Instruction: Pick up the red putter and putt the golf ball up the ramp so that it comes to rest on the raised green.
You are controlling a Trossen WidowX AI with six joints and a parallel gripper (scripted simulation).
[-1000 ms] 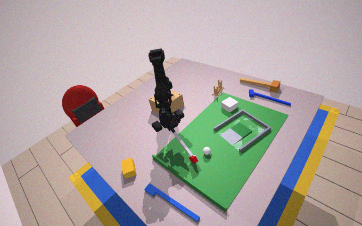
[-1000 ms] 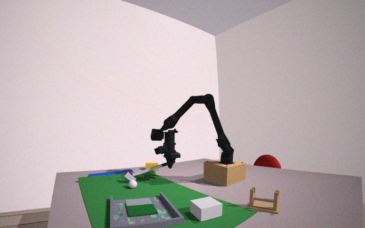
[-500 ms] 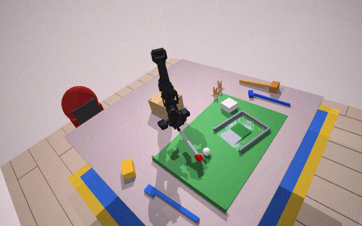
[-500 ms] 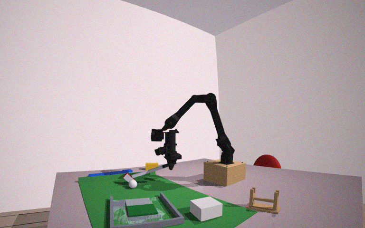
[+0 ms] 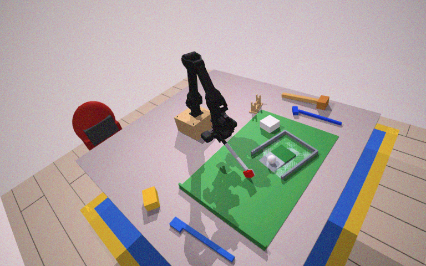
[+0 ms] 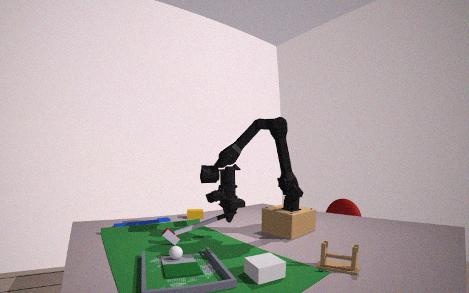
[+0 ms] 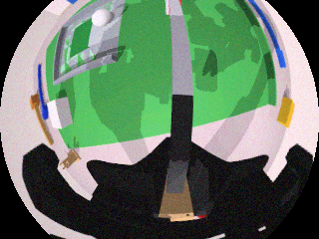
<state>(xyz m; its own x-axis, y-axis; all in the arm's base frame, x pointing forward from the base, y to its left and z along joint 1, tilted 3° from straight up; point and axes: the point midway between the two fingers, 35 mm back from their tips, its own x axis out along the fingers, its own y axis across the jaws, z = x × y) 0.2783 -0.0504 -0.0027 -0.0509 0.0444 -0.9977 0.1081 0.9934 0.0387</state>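
Now: gripper tip 12 cm short of the red putter, 1 cm to the left of it and 1 cm above it. From my gripper tip the other things lie so: white golf ball 24 cm ahead, 11 cm to the left, 5 cm below; then green mat 20 cm ahead, 9 cm to the left, 8 cm below; then white cube 6 cm ahead, 32 cm to the left, 5 cm below.
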